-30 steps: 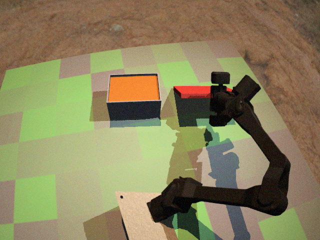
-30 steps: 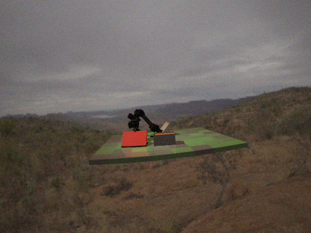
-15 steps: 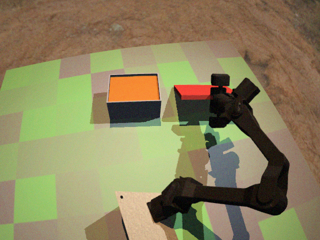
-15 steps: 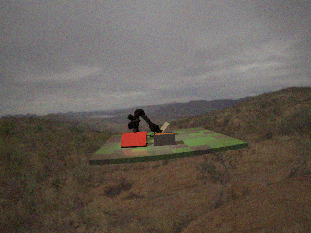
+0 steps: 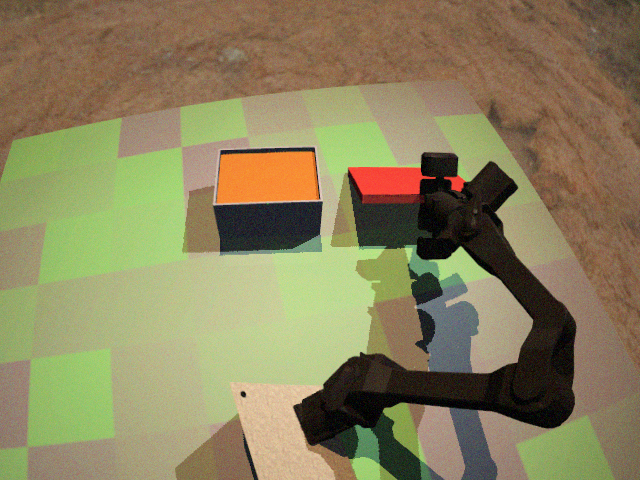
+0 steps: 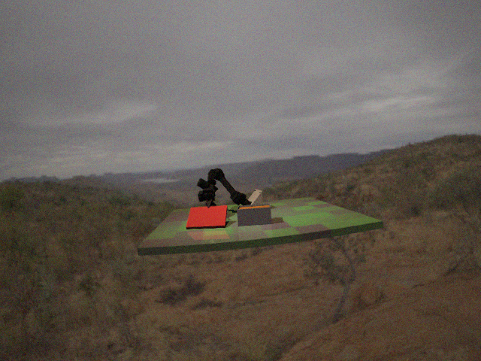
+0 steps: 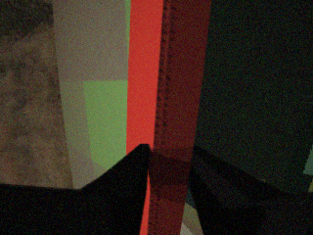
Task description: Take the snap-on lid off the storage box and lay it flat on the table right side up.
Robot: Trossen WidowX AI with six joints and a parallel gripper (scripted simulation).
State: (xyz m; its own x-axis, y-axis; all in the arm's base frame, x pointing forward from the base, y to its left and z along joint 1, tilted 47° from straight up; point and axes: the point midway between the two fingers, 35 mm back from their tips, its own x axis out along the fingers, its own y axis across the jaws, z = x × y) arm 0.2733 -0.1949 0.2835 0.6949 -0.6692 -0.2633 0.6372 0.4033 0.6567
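The red lid is 7 cm ahead of my gripper tip, 2 cm to the right of it and 4 cm below it. Also, from my gripper tip: storage box 15 cm ahead, 26 cm to the left, 5 cm below.
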